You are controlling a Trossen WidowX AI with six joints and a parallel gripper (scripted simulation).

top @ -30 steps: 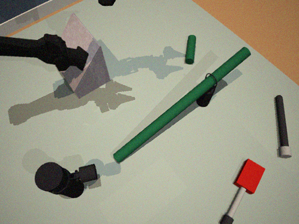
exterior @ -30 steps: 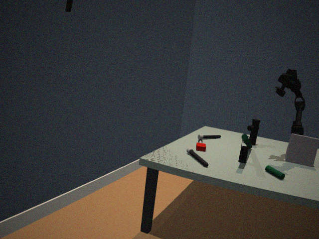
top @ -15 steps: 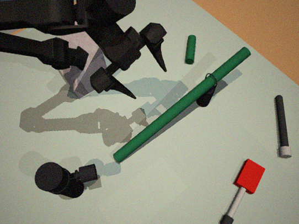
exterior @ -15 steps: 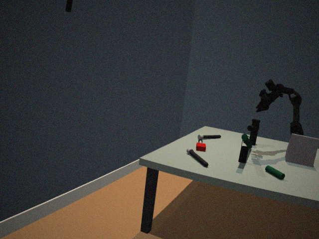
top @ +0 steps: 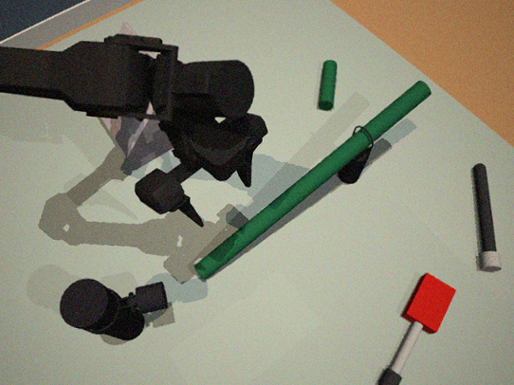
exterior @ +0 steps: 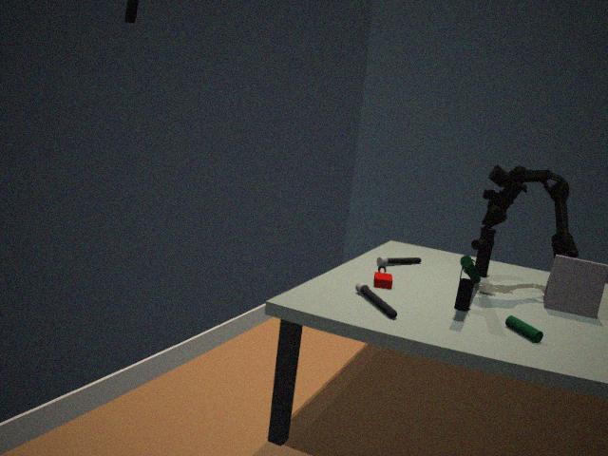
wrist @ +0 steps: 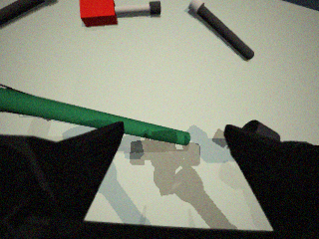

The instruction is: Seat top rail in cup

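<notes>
Now: gripper tip 17 cm to the left of the dark rail-end cup, 9 cm above it and 1 cm past it. Round my gripper tip: short dark post: 30 cm to the left, 13 cm below, 4 cm ahead; then short green cylinder: 45 cm to the left, 22 cm below, 15 cm behind; then red-headed mallet: 34 cm ahead, 22 cm below, 11 cm to the left.
</notes>
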